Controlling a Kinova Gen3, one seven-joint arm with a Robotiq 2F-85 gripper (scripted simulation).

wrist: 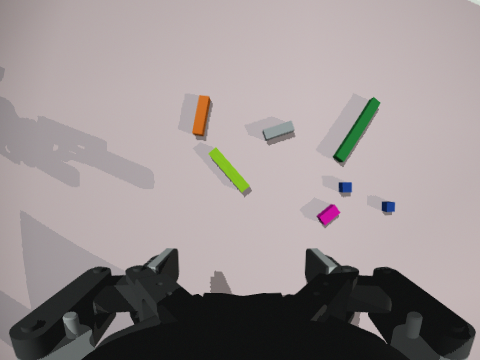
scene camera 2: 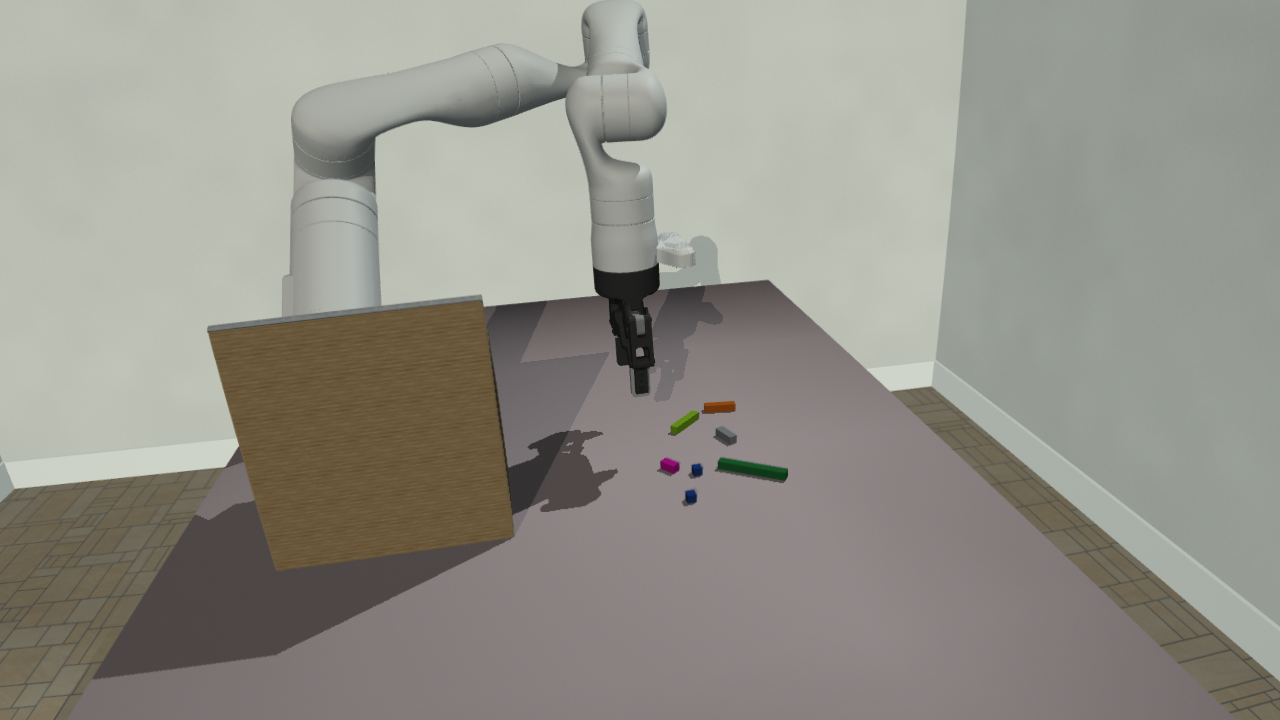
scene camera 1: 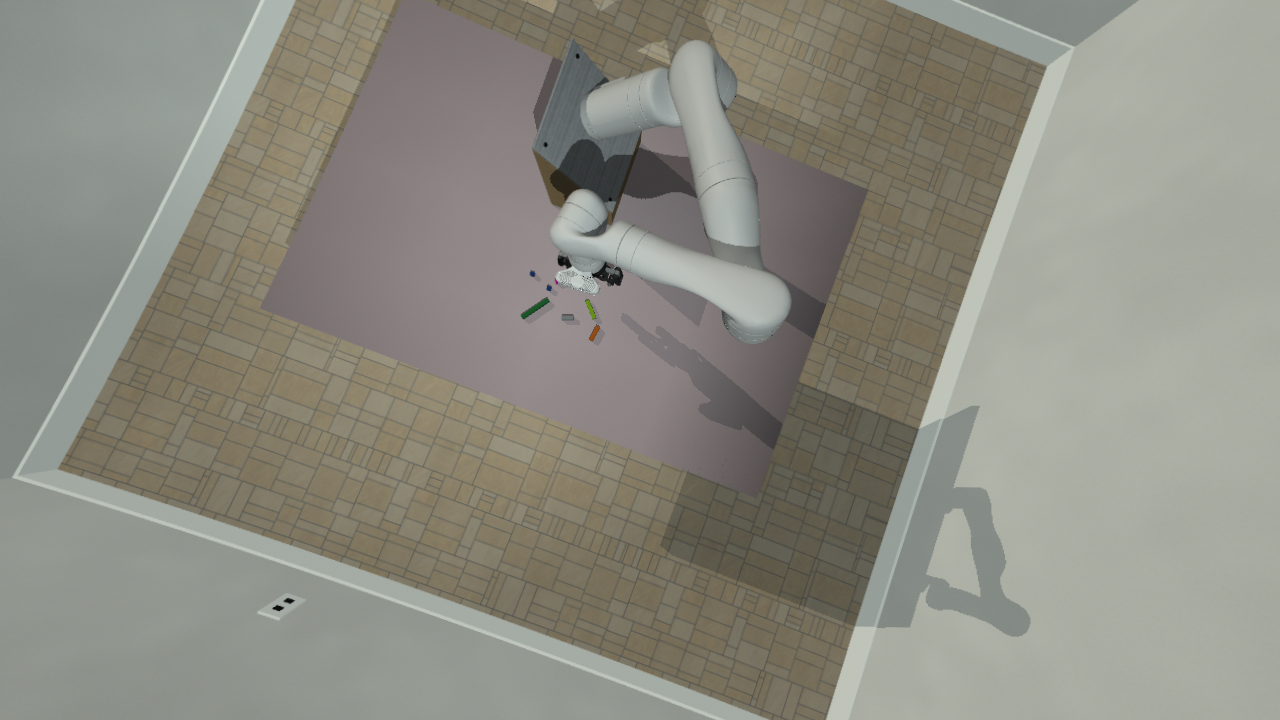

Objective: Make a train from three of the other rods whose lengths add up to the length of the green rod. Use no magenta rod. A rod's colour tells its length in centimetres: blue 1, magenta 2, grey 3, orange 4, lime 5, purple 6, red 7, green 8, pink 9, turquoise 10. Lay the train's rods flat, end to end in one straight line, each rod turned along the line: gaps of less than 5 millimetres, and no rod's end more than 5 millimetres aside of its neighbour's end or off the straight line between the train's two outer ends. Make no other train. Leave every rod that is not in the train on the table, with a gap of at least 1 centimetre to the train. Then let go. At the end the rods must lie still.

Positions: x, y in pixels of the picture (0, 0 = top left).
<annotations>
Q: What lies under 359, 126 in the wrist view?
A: A green rod.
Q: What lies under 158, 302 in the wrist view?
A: The gripper.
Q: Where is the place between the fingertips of the gripper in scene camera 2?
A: At 633, 379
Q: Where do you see a green rod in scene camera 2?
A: At 772, 472
</annotations>
